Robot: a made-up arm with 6 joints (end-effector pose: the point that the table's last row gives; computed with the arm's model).
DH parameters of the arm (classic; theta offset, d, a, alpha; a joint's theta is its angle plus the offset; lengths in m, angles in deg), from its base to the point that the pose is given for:
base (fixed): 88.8 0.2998 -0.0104 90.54
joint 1: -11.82 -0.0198 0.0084 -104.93
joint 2: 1.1 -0.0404 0 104.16
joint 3: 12.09 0.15 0.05 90
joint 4: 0 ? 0.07 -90
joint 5: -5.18 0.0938 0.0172 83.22
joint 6: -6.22 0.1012 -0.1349 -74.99
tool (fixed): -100.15 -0.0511 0 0
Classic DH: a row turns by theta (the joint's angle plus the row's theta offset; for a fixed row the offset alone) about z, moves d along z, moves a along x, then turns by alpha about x.
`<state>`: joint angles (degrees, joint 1 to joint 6).
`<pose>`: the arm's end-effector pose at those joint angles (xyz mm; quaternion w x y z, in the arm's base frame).
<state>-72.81 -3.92 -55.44 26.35 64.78 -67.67</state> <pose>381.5 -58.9 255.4 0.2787 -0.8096 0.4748 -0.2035</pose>
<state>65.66 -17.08 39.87 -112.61 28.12 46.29</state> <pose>89.1 0.2 267.6 0.6464 0.1471 0.1397 0.7355</pose>
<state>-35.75 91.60 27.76 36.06 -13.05 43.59</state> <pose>-29.0 76.7 182.8 0.3602 -0.4650 0.7030 -0.3998</pose>
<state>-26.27 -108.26 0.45 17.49 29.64 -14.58</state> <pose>-53.5 -259.9 342.1 0.7324 0.5325 0.1697 -0.3888</pose>
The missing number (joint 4, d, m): -0.12
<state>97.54 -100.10 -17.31 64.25 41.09 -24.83</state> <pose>-82.2 107.2 98.4 0.2445 -0.7797 -0.5193 0.2503</pose>
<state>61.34 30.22 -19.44 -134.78 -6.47 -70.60</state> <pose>-119.6 147.0 428.0 0.0176 -0.7142 -0.6357 0.2925</pose>
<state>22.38 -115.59 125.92 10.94 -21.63 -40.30</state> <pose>-106.0 -181.4 19.9 0.7526 0.6077 -0.2332 -0.0998</pose>
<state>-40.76 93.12 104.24 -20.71 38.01 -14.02</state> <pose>-13.0 150.0 83.0 0.0465 -0.2508 -0.8102 -0.5277</pose>
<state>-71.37 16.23 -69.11 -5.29 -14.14 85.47</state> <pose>70.3 -139.2 181.8 0.5600 -0.5233 -0.2012 -0.6099</pose>
